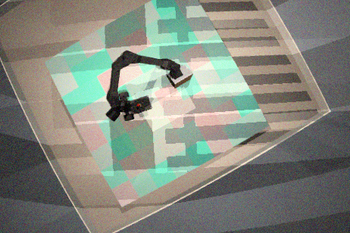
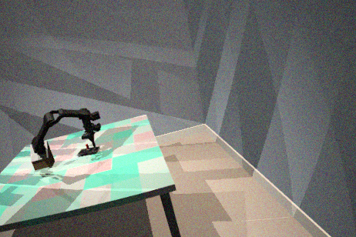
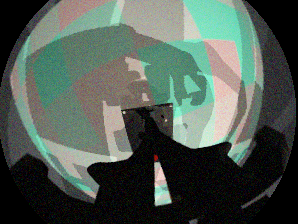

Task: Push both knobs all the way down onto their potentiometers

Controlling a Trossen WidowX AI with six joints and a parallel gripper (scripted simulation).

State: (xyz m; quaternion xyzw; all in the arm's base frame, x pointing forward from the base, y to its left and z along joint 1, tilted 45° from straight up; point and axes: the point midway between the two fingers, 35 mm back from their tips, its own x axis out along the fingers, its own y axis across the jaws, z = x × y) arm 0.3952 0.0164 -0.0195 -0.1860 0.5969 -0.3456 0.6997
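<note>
Right now my gripper tip is 60 mm past the red knob, 20 mm to the right of it and 20 mm above it.
</note>
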